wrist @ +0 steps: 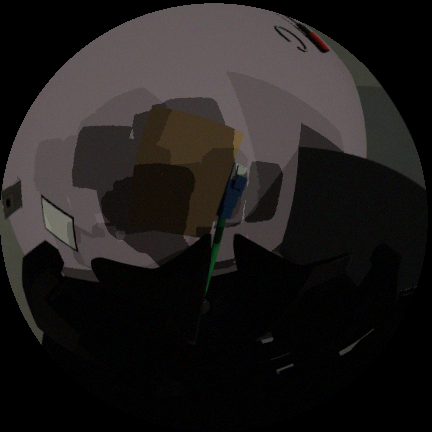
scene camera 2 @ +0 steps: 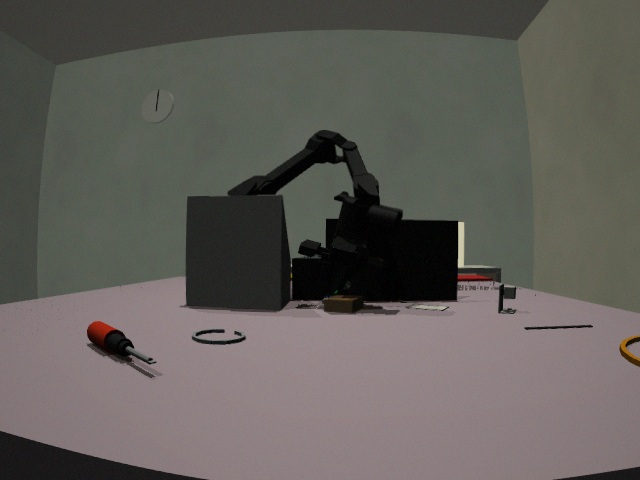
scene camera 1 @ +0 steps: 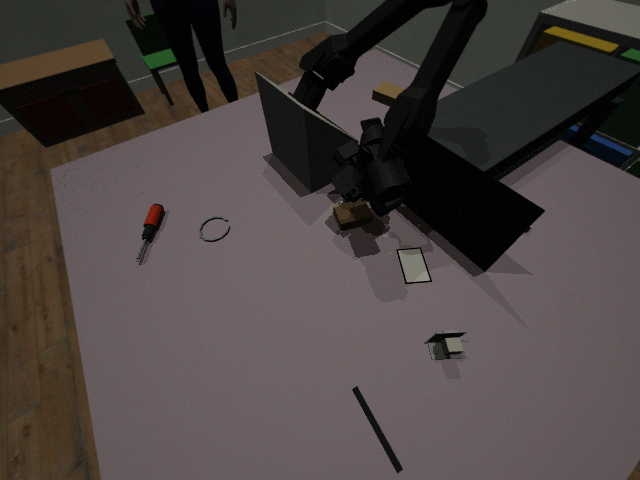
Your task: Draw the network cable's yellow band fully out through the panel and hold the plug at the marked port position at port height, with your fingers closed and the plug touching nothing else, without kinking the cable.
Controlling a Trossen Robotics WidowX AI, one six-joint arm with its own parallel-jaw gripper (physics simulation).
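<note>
Visible to me: my gripper point(scene camera 2: 332, 293), also present in the wrist view point(wrist: 221, 238). Objects seen: a tan block point(wrist: 183, 161), a blue plug point(wrist: 236, 181), a black-edged white rectangle point(wrist: 58, 223) and a screwdriver point(scene camera 2: 113, 341).
</note>
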